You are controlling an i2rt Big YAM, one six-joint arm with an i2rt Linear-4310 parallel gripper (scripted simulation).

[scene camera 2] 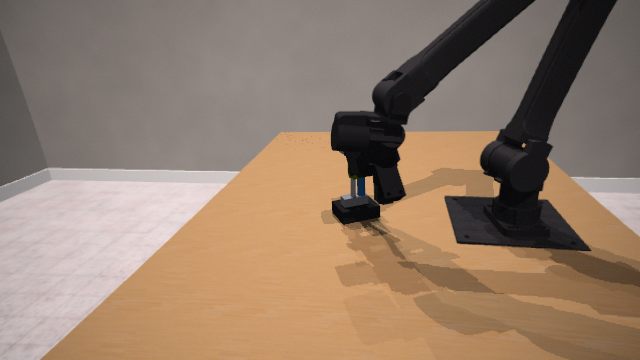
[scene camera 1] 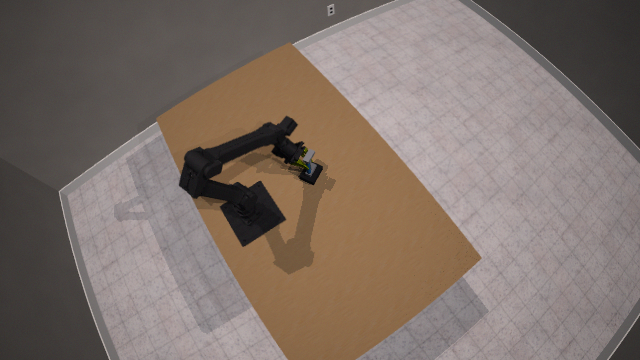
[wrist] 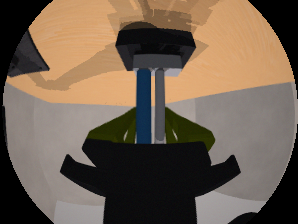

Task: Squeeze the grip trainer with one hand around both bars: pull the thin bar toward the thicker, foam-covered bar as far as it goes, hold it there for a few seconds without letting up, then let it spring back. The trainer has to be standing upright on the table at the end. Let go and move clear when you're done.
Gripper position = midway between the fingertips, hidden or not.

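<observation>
There is a grip trainer [scene camera 2: 348, 209] in sight, and the wrist view lets me see the trainer [wrist: 153, 49] too. I can also see my own gripper [wrist: 150, 111].
</observation>
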